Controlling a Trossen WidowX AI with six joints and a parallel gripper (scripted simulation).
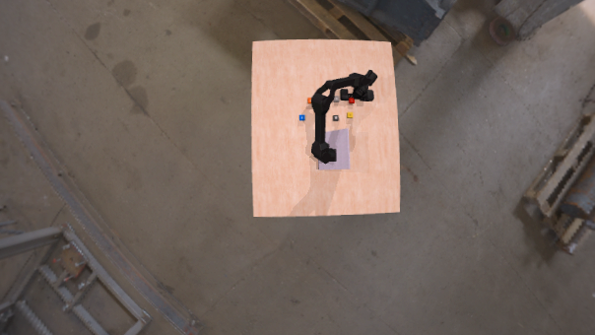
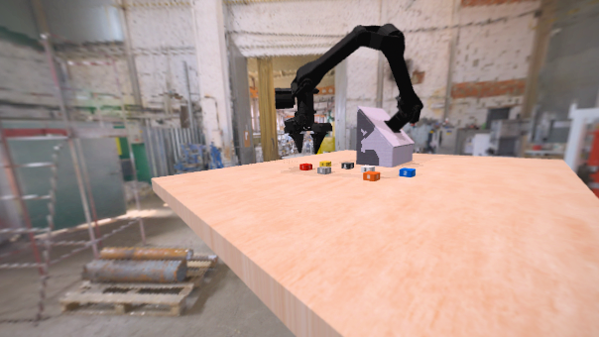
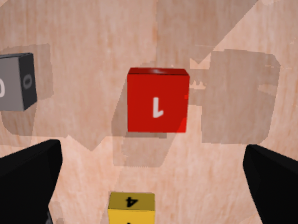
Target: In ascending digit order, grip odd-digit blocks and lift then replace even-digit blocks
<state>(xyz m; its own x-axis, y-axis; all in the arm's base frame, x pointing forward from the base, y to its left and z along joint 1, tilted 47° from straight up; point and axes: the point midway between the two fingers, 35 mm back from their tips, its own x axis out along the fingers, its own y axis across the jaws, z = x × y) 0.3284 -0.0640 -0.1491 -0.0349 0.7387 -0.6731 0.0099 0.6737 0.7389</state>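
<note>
Now: the red block 50 mm below my gripper tip and 10 mm ahead of it. Also, from my gripper tip: grey block (90 mm to the left, 50 mm below, 20 mm ahead); dark block (100 mm to the left, 100 mm behind, 50 mm below); yellow block (80 mm behind, 50 mm below, 10 mm to the left).
</note>
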